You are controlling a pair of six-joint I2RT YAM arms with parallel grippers.
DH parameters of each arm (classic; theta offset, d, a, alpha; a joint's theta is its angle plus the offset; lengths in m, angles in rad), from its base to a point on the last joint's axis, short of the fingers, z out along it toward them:
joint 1: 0 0.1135 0.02 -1.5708
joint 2: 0 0 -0.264 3.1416
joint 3: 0.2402 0 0.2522 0
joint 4: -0.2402 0 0.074 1.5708
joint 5: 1.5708 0 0 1.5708
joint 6: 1.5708 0.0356 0 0
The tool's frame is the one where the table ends.
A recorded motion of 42 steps. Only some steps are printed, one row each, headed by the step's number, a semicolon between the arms.
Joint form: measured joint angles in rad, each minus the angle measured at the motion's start. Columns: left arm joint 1, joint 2, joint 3, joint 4, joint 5, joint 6; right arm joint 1, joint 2, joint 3, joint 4, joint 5, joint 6.
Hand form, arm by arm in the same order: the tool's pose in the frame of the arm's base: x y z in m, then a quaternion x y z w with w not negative. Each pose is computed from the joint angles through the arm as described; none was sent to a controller.
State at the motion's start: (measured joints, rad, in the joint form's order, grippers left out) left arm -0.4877 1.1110 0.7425 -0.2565 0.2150 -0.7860; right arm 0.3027 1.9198 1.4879 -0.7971 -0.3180 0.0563
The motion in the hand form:
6: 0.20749 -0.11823 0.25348 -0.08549 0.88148 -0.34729 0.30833; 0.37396 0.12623 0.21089 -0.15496 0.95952 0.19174 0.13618
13: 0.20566 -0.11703 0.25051 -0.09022 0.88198 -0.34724 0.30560; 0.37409 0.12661 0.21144 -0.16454 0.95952 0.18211 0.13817
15: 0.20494 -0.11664 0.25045 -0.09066 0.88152 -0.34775 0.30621; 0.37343 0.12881 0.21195 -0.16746 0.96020 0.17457 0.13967
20: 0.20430 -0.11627 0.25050 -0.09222 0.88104 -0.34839 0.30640; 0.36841 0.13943 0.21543 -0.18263 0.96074 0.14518 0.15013
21: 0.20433 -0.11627 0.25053 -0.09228 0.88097 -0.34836 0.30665; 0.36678 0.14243 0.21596 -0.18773 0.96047 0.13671 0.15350
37: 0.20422 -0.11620 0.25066 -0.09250 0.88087 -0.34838 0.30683; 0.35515 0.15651 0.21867 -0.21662 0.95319 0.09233 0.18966
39: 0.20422 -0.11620 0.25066 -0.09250 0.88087 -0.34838 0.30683; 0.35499 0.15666 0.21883 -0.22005 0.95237 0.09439 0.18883
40: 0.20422 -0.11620 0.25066 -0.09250 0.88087 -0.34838 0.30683; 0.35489 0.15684 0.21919 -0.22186 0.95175 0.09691 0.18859
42: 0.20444 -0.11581 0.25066 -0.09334 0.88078 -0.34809 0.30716; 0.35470 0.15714 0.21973 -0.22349 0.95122 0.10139 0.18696
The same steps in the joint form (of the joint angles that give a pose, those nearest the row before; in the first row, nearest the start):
6: 0.0015 -0.0118 -0.0103 0.0023 -0.0004 -0.0042; -0.0072 0.0046 0.0015 -0.0008 -0.0221 -0.0225
13: 0.0023 -0.0191 -0.0244 0.0050 -0.0011 -0.0130; -0.0050 0.0057 0.0065 -0.0072 -0.0050 -0.0431
15: 0.0023 -0.0233 -0.0275 0.0057 -0.0015 -0.0141; 0.0023 0.0050 0.0081 -0.0084 0.0118 -0.0443
20: 0.0023 -0.0271 -0.0297 0.0057 -0.0023 -0.0176; 0.0378 -0.0076 0.0054 -0.0046 0.0797 -0.0492
21: 0.0023 -0.0271 -0.0298 0.0061 -0.0027 -0.0176; 0.0481 -0.0114 0.0023 -0.0011 0.0992 -0.0523
37: 0.0023 -0.0279 -0.0298 0.0057 -0.0031 -0.0179; 0.1022 -0.0545 -0.0511 0.0660 0.2071 -0.0752
39: 0.0023 -0.0279 -0.0298 0.0057 -0.0031 -0.0179; 0.1022 -0.0545 -0.0503 0.0641 0.2014 -0.0812
40: 0.0023 -0.0279 -0.0298 0.0057 -0.0031 -0.0179; 0.1022 -0.0550 -0.0496 0.0633 0.1957 -0.0839
42: 0.0042 -0.0279 -0.0298 0.0057 -0.0031 -0.0179; 0.1022 -0.0549 -0.0473 0.0595 0.1858 -0.0854

